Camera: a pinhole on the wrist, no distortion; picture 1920 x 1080 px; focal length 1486.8 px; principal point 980.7 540.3 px. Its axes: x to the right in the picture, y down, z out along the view. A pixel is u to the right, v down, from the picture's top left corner.
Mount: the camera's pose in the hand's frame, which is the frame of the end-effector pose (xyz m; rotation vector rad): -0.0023 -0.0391 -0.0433 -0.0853 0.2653 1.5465
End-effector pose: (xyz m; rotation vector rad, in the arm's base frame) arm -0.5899 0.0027 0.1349 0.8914 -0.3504 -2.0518
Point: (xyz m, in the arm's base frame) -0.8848 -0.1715 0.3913
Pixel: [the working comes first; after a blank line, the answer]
In the camera's frame: 0.0030 -0.0817 0.4693

990 282
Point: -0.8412 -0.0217 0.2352
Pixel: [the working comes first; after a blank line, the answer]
In the camera's frame: -0.1067 -0.0398 0.2824

419 331
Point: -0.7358 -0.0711 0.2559
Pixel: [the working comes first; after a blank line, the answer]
In the camera's frame: 0.0067 -0.0323 0.2498

1021 348
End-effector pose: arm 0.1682 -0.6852 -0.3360 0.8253 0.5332 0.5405
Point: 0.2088 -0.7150 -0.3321
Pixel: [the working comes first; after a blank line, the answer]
In the camera's frame: -0.0038 -0.0024 0.0891

917 500
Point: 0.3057 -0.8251 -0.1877
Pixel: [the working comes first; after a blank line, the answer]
In the camera's frame: -0.0198 0.0515 0.2872

878 807
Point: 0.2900 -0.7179 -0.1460
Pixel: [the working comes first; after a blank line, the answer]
In the camera's frame: 0.0846 0.0030 0.2719

1443 557
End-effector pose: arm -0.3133 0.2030 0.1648 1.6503 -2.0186 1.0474
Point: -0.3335 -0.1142 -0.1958
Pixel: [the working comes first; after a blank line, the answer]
In the camera's frame: 0.0414 0.0696 0.5268

1097 737
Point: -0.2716 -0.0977 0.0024
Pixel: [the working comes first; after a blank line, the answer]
In the camera's frame: -0.0483 -0.0504 0.3821

793 344
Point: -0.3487 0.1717 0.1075
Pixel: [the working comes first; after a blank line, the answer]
In the camera's frame: 0.0656 0.0173 0.1137

1838 766
